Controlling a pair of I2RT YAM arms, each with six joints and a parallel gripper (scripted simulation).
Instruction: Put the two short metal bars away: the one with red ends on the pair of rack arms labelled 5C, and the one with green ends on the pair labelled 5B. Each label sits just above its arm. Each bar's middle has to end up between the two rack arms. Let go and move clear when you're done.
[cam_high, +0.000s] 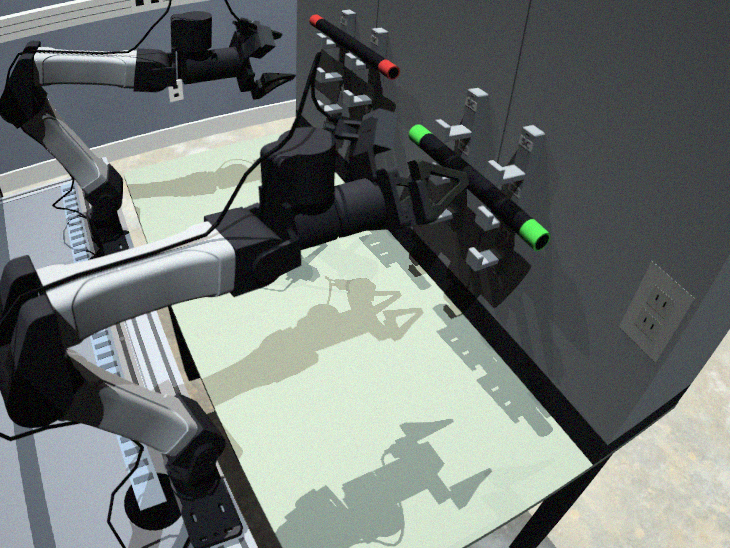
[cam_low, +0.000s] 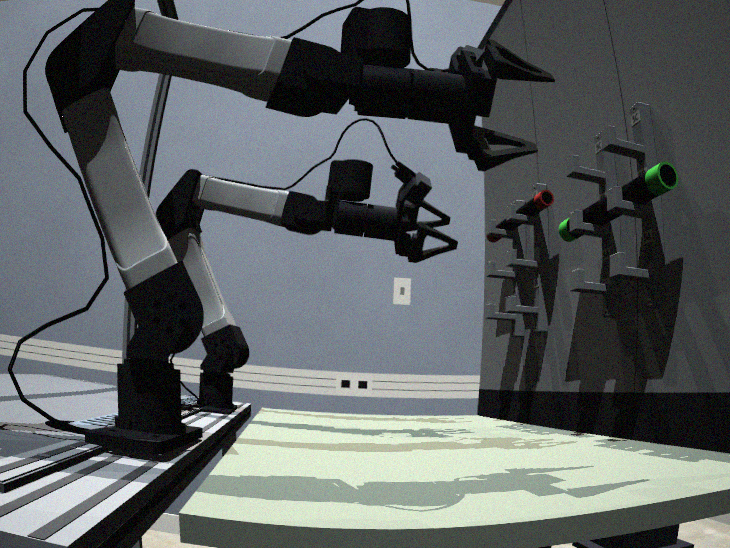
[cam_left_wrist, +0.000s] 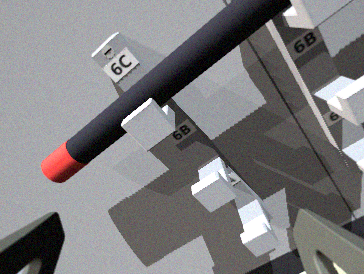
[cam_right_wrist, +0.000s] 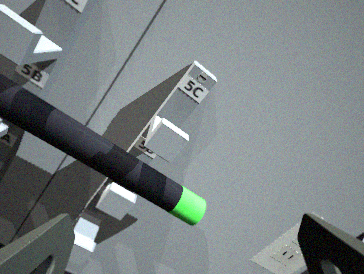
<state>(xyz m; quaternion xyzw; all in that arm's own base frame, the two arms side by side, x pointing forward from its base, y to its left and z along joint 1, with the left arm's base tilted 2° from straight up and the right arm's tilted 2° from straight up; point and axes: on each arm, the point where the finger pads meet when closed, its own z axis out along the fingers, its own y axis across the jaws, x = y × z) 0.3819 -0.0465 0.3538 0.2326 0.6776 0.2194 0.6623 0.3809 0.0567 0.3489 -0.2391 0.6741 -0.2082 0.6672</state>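
Now: the green-ended bar 130 mm ahead of my right hand, 80 mm to the left of it and 80 mm below it. The rest, counted from my right hand: red-ended bar 470 mm to the left, 140 mm ahead; wall panel 280 mm ahead, 250 mm to the left, 90 mm above; outlet plate 250 mm to the right, 160 mm ahead, 60 mm below.
My left hand is 12 cm short of the red-ended bar, 5 cm to the left of it and 2 cm below it. From my left hand the other things lie so: wall panel 26 cm ahead, 27 cm to the right, 11 cm above; then outlet plate 14 cm ahead, 77 cm to the right, 4 cm below; then green-ended bar 11 cm ahead, 44 cm to the right, 5 cm below.
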